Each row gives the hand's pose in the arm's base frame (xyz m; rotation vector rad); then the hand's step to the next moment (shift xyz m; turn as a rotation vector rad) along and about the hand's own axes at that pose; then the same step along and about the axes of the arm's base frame.
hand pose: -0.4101 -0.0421 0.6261 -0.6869 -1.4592 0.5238
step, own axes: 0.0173 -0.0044 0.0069 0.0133 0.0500 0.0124
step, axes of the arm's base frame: -0.0062 0.0097 0.0153 -0.0073 0.0460 -0.0258
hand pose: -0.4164 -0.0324 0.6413 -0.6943 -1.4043 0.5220
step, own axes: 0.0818 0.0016 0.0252 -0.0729 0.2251 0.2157
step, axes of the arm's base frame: -0.0158 0.0617 0.0572 -0.2059 0.1344 -0.2051
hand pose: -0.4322 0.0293 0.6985 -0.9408 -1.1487 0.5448
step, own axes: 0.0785 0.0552 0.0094 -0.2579 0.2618 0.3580
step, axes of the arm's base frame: 0.0235 0.0934 -0.0050 -0.3995 0.0577 -0.3167
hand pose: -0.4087 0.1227 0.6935 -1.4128 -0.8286 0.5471
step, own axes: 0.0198 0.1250 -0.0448 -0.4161 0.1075 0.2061
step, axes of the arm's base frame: 0.0645 0.0007 -0.1178 -0.4015 -0.1767 -0.1865
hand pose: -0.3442 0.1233 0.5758 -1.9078 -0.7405 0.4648
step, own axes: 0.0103 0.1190 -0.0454 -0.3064 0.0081 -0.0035
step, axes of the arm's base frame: 0.0698 -0.0610 -0.0879 -0.2220 -0.2113 -0.0064
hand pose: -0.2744 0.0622 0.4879 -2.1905 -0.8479 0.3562
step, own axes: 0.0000 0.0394 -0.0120 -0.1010 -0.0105 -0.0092
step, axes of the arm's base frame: 0.0240 -0.0263 -0.0206 -0.0753 -0.0675 0.0130
